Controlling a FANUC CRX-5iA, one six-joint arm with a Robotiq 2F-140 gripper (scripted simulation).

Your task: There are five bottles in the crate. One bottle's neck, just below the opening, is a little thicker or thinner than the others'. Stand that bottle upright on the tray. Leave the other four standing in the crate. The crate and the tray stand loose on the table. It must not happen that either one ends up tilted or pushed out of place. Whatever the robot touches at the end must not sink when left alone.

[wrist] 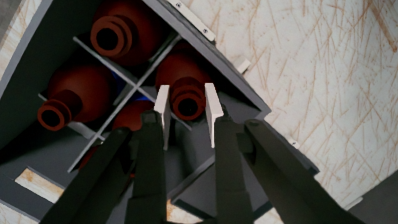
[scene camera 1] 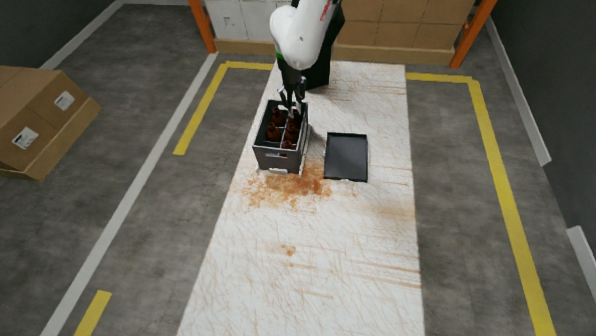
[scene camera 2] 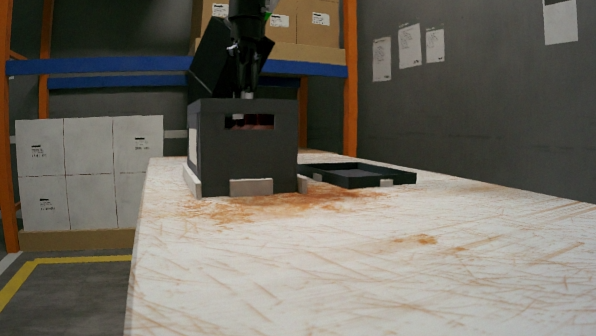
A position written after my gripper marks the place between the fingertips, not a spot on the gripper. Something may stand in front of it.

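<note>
In the wrist view you'd find my gripper (wrist: 187,97), along with a bottle (wrist: 185,70), a bottle (wrist: 85,88) and a bottle (wrist: 129,115). That view also has a dark tray (wrist: 202,195) and a grey crate (wrist: 49,41) in it. Scene camera 1 gives me the tray (scene camera 1: 346,156) and the crate (scene camera 1: 267,153) too, and in scene camera 2 I see the crate (scene camera 2: 218,155) as well as the tray (scene camera 2: 350,175).
</note>
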